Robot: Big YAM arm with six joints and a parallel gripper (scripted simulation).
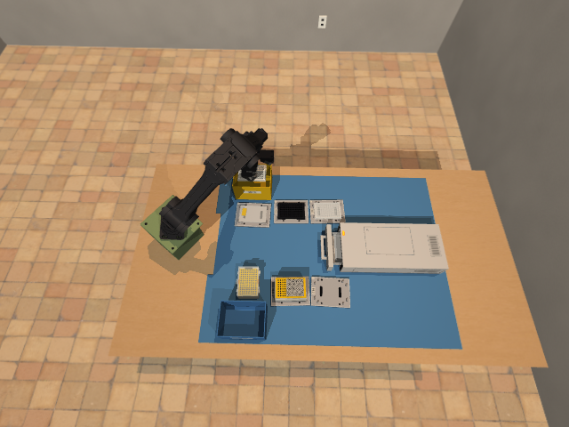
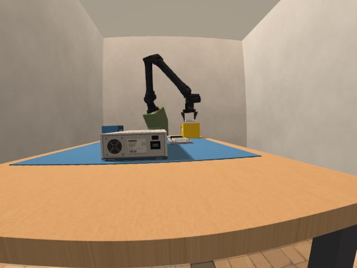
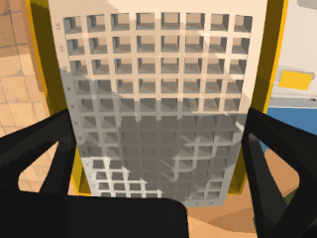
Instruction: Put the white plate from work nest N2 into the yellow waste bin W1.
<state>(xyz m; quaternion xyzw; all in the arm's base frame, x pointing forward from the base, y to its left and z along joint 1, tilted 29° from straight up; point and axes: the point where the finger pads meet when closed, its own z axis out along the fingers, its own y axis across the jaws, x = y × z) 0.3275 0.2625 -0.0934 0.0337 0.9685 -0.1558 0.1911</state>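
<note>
Right now my hand is 110 mm above the yellow waste bin. The rest, counted from my hand: black plate (170 mm ahead, 150 mm to the right, 120 mm below); then white plate (right at my hand); then instrument box (490 mm ahead, 390 mm to the right, 100 mm below).
</note>
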